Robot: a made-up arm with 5 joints.
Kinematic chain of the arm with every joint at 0, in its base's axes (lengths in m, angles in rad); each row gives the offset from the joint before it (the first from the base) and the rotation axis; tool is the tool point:
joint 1: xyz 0 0 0.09 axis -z
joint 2: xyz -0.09 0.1 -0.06 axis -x
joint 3: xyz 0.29 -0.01 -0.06 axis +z
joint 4: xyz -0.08 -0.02 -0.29 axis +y
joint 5: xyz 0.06 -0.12 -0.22 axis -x
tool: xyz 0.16 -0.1 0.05
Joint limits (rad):
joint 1: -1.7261..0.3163
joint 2: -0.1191..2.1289
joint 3: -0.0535..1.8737
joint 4: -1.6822..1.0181
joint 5: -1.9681..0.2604
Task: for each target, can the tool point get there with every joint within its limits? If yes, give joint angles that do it. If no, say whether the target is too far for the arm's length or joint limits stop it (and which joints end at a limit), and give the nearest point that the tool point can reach.
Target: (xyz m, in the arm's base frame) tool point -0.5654 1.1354 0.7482
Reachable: no: too far | nearest point -0.0577 0.4852 0.3678 | short by 0.908 m
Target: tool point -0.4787 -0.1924 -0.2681
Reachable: no: joint limits stop it (at a limit: joint 1, joint 2, joint 3, joint 5) | nearest point -0.5083 0.1693 -0.2729 | short by 0.363 m
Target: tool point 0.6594 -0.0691 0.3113
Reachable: yes | joints -0.9218 1.6970 0.6603 0.4398 -1.0318
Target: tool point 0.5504 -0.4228 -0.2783
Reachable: yes | joints -0.3266 1.0039 1.4759 0.5934 -1.5332
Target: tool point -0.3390 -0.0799 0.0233
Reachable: no: joint limits stop it (at a limit: joint 1, joint 2, joint 3, joint 5) | nearest point -0.4015 0.2125 -0.0399 | short by 0.306 m
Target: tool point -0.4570 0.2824 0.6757
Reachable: no: joint limits stop it (at a limit: joint 1, joint 2, joint 3) | nearest point -0.1870 0.3057 0.3233 | short by 0.445 m
